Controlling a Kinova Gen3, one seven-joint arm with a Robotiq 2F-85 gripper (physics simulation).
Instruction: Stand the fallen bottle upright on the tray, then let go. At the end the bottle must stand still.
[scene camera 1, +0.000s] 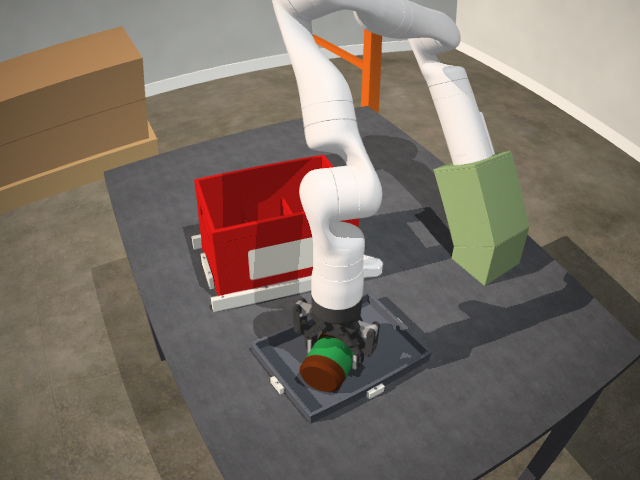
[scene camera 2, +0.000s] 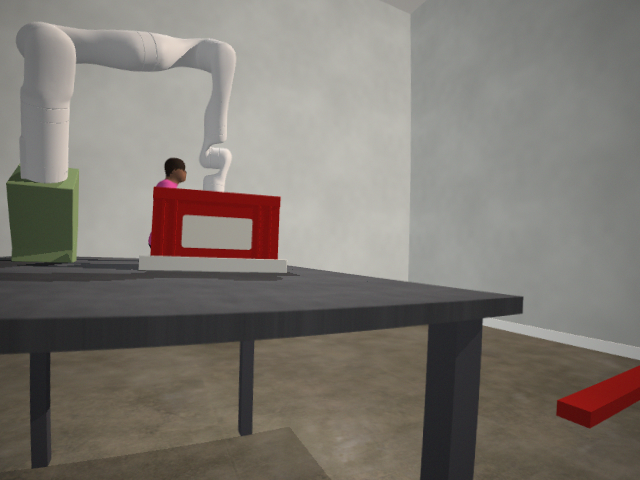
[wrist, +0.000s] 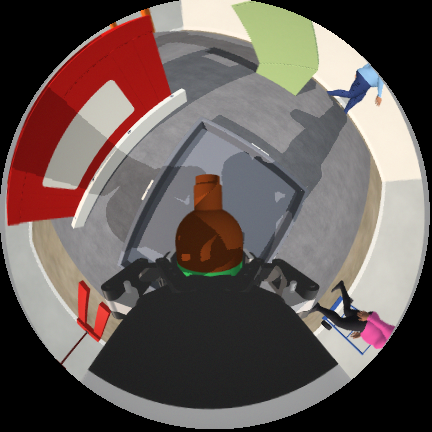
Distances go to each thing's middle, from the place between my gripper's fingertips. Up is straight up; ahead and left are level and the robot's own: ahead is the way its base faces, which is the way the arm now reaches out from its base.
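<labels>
There is a red crate (scene camera 1: 254, 231), and from my hand it is 30 cm to the right, 8 cm behind and 6 cm above. The grey tray (wrist: 265, 199) is 3 cm behind my hand, 1 cm to the right of it and 2 cm below it. As for the brown bottle (wrist: 208, 241), my hand is 1 cm below it.
</labels>
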